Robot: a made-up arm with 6 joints.
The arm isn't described. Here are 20 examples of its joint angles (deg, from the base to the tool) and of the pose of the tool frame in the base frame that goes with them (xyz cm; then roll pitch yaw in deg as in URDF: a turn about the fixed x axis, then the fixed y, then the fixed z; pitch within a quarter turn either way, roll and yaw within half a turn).
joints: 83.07 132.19 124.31 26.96 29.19 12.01
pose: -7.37 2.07 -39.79 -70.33 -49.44 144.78
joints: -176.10 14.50 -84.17 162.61 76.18 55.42
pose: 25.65 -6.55 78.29 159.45 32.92 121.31
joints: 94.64 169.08 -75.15 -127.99 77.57 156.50
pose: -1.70 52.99 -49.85 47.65 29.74 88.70
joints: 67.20 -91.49 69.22 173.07 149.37 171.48
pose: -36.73 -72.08 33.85 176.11 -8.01 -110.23
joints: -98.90 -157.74 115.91 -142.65 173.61 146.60
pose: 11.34 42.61 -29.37 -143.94 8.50 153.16
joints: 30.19 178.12 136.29 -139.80 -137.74 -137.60
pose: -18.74 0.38 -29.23 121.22 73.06 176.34
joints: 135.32 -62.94 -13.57 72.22 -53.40 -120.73
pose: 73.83 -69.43 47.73 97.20 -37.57 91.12
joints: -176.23 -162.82 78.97 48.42 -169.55 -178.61
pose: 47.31 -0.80 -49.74 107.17 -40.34 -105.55
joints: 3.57 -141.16 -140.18 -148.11 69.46 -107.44
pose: -1.32 0.14 -23.88 16.93 -27.50 80.96
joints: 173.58 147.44 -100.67 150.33 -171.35 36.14
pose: -56.34 1.77 -26.03 142.18 12.10 105.42
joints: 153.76 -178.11 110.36 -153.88 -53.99 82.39
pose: 32.10 -25.80 -30.75 14.69 -22.32 66.21
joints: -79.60 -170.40 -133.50 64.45 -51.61 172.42
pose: 2.45 -24.16 -25.80 -50.87 6.56 130.52
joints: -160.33 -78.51 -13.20 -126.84 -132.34 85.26
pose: 93.14 21.22 26.90 -34.16 -55.97 100.85
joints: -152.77 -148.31 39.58 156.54 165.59 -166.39
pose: 56.23 21.83 -56.02 80.77 53.78 -64.53
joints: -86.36 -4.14 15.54 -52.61 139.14 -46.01
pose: 0.31 -5.31 103.98 -148.36 15.63 94.80
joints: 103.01 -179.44 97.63 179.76 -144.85 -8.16
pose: 1.44 -29.68 -44.32 15.11 -61.99 -94.15
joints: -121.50 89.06 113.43 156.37 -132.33 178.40
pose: -22.32 -40.76 -14.75 10.65 -26.27 -105.70
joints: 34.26 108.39 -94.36 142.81 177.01 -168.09
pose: 52.90 42.83 17.11 -168.58 -12.00 163.73
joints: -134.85 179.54 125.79 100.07 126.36 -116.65
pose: 28.19 9.29 -37.05 177.54 -62.73 -68.98
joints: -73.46 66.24 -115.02 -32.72 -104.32 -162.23
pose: 17.92 -22.85 53.65 -162.81 35.67 -101.67
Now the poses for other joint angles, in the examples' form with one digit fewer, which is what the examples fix.
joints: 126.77 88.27 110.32 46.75 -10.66 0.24
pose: -33.4 38.2 -33.8 -166.6 -2.2 -99.2
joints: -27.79 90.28 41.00 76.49 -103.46 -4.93
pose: 80.4 -47.3 -11.8 64.4 41.4 -46.9
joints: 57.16 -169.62 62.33 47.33 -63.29 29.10
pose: -26.3 -43.3 -72.0 -138.7 18.6 -163.6
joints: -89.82 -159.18 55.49 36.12 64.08 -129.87
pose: 10.5 66.2 -53.0 52.8 -4.8 142.2
